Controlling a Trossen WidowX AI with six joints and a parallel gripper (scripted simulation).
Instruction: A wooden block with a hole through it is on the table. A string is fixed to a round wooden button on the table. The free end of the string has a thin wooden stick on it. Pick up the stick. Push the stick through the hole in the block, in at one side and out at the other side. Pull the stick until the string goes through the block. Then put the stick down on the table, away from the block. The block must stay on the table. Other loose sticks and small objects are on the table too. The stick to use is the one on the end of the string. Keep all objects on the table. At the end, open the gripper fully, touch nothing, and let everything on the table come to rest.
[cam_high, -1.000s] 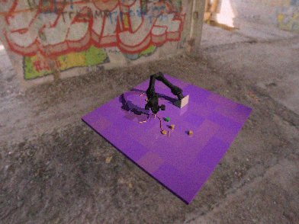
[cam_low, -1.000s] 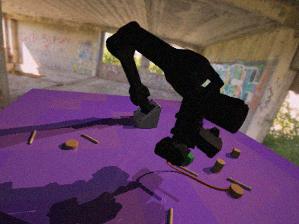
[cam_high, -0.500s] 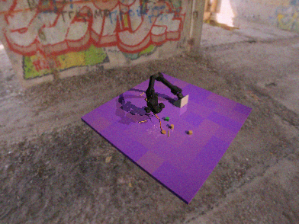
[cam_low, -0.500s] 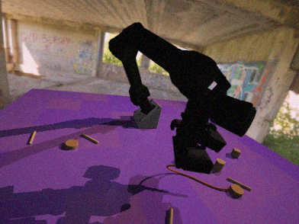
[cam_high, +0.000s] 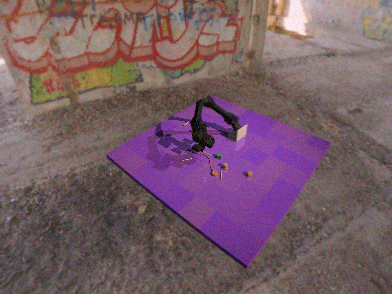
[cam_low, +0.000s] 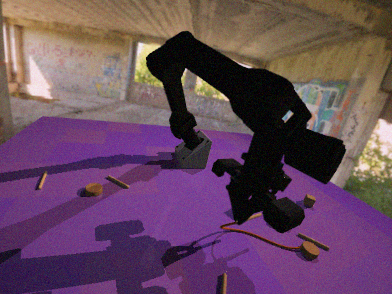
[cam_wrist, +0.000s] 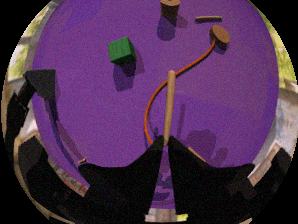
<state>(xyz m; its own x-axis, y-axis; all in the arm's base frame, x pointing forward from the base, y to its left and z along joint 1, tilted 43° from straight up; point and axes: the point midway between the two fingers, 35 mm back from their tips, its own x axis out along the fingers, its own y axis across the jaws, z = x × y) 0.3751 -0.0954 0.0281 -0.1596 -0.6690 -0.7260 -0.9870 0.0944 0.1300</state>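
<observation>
My gripper tip is now 70 mm past the green cube, 110 mm to the right of it and 40 mm above it. From my gripper tip the other things lie so: thin wooden stick 20 mm to the left.
</observation>
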